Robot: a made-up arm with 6 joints. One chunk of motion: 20 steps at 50 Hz.
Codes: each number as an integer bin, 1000 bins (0 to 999) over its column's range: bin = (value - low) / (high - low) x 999, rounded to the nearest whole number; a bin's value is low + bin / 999 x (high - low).
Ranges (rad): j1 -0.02..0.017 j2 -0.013..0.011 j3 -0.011..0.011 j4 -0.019..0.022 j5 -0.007..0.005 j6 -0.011..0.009
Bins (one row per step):
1: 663 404 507 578 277 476
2: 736 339 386 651 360 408
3: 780 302 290 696 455 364
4: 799 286 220 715 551 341
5: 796 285 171 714 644 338
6: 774 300 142 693 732 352
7: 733 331 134 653 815 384
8: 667 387 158 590 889 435
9: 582 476 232 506 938 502
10: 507 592 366 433 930 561
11: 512 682 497 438 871 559
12: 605 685 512 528 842 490
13: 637 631 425 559 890 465
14: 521 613 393 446 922 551
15: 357 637 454 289 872 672
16: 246 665 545 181 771 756
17: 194 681 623 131 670 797
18: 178 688 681 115 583 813
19: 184 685 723 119 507 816
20: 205 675 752 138 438 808
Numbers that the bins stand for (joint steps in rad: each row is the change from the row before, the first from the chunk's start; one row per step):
1: 0.00456 -0.00329 0.00017 0.00472 -0.00367 -0.00147
2: 0.00726 -0.00486 -0.00250 0.00772 -0.00268 -0.00283
3: 0.00889 -0.00574 -0.00461 0.00956 -0.00153 -0.00371
4: 0.00959 -0.00613 -0.00616 0.01034 -0.00038 -0.00417
5: 0.00948 -0.00615 -0.00723 0.01030 0.00074 -0.00423
6: 0.00867 -0.00579 -0.00787 0.00944 0.00179 -0.00395
7: 0.00715 -0.00505 -0.00805 0.00780 0.00279 -0.00331
8: 0.00470 -0.00370 -0.00752 0.00521 0.00368 -0.00229
9: 0.00156 -0.00156 -0.00589 0.00177 0.00427 -0.00095
10: -0.00122 0.00122 -0.00294 -0.00123 0.00417 0.00023
11: -0.00104 0.00338 -0.00006 -0.00102 0.00346 0.00019
12: 0.00241 0.00346 0.00028 0.00267 0.00311 -0.00119
13: 0.00359 0.00216 -0.00164 0.00394 0.00369 -0.00169
14: -0.00070 0.00173 -0.00235 -0.00070 0.00408 0.00003
15: -0.00678 0.00230 -0.00100 -0.00714 0.00347 0.00245
16: -0.01089 0.00298 0.00100 -0.01157 0.00226 0.00414
17: -0.01281 0.00336 0.00272 -0.01362 0.00105 0.00496
18: -0.01341 0.00353 0.00400 -0.01428 0.00000 0.00528
19: -0.01319 0.00346 0.00492 -0.01412 -0.00091 0.00534
20: -0.01241 0.00322 0.00556 -0.01334 -0.00174 0.00518

